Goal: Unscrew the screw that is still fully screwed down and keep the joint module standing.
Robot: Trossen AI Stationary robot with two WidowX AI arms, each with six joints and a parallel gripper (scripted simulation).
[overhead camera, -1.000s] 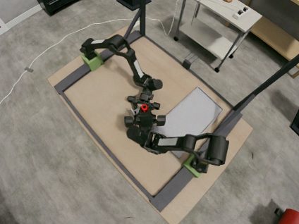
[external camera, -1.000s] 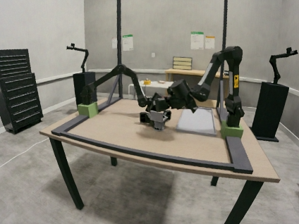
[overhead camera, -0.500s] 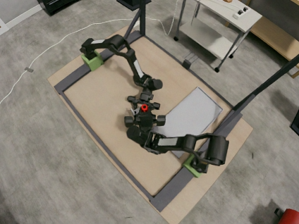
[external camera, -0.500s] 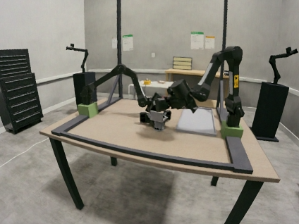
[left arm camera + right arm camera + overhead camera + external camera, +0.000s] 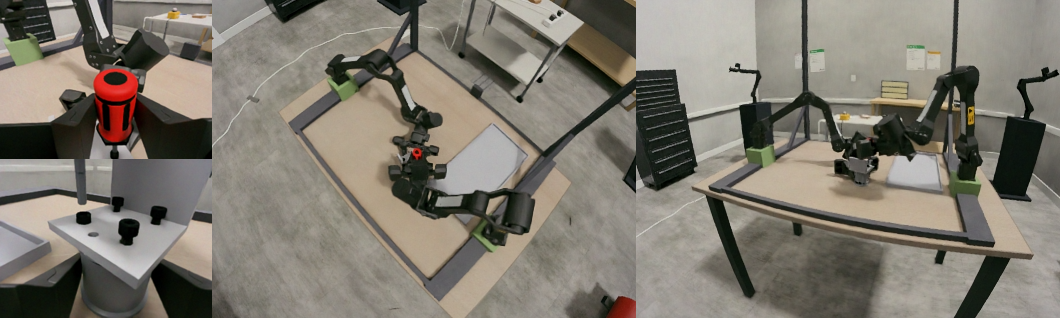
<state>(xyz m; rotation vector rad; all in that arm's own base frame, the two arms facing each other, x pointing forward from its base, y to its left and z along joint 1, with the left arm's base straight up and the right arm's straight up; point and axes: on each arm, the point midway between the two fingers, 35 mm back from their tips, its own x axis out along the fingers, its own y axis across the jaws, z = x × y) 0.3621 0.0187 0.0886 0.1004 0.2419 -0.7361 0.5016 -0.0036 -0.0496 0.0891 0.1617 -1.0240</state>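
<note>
Right now the red screwdriver is 2 cm to the right of my left hand, 2 cm below it and 1 cm behind it. The rest, counted from my left hand: black screw 8 cm below, 5 cm to the right, 2 cm behind; then grey joint module 12 cm below, 4 cm to the right; then light grey bracket 8 cm below, 4 cm to the right.
My right hand is 2 cm to the right of the grey joint module, 2 cm short of it and 1 cm above it. Round my right hand: black screw (3 cm above); then red screwdriver (9 cm above, 4 cm to the left, 1 cm ahead); then light grey bracket (4 cm above, 2 cm ahead, 1 cm to the left).
</note>
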